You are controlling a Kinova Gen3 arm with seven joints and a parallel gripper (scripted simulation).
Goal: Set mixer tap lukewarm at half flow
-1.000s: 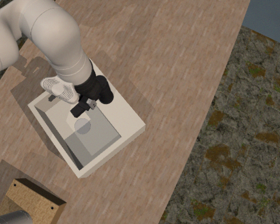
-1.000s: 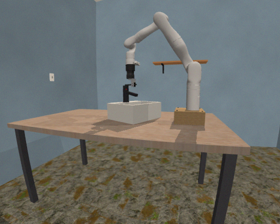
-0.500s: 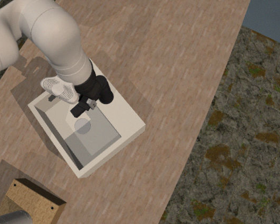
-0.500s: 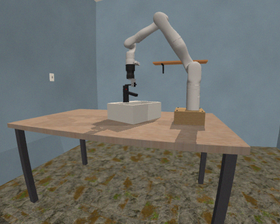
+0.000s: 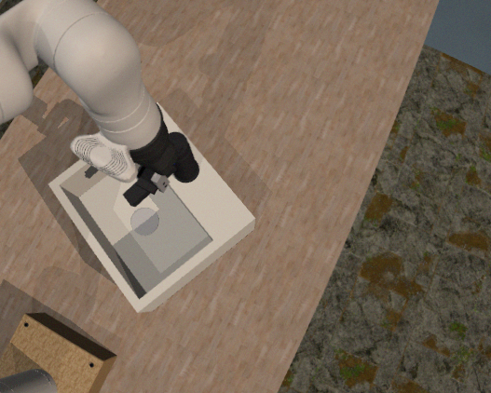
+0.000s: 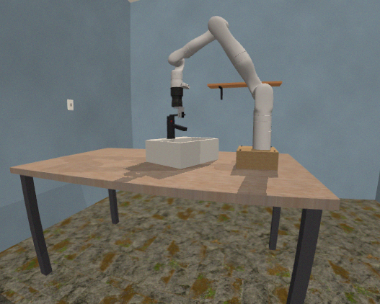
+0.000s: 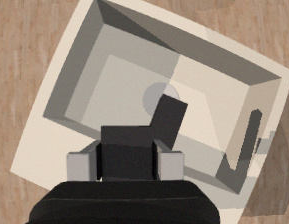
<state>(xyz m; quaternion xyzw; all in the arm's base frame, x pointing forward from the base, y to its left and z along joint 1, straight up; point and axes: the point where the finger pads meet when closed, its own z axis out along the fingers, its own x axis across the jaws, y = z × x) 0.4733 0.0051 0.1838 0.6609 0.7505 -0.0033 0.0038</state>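
Right now my hand is 5 cm short of the black mixer tap, 5 cm above it and 1 cm to the right of it. The rest, counted from my hand: lever 2 cm ahead; white sink basin 23 cm below, 4 cm to the left, 4 cm behind.
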